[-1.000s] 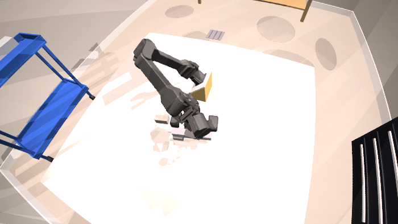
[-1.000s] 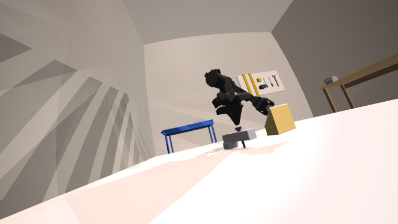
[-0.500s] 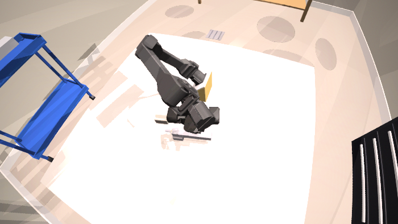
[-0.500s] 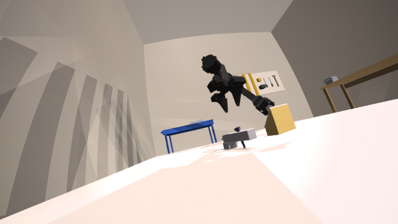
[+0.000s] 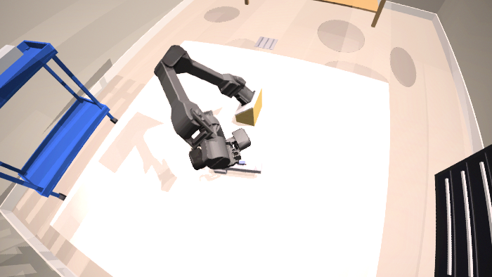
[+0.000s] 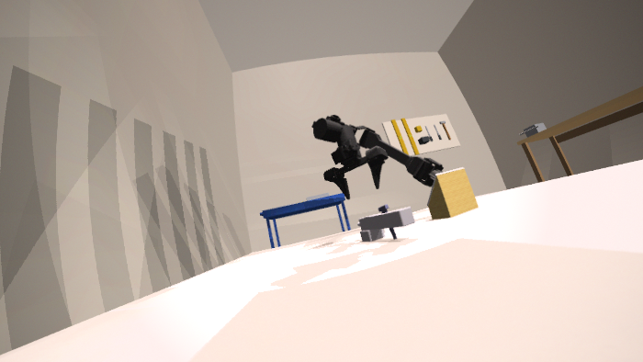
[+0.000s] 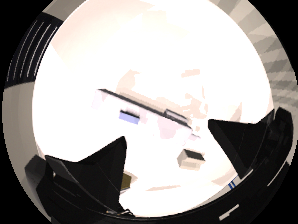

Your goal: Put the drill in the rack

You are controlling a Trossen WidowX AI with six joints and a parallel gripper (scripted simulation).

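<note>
Now: the yellow drill 8 cm below my gripper tip, 4 cm to the right of it and 1 cm behind it. The rest, counted from my gripper tip: tan rack: 16 cm to the right, 11 cm below, 7 cm behind; pin: 8 cm below, 4 cm to the left, 3 cm behind; grey block: 9 cm below, 2 cm to the left, 2 cm behind.
</note>
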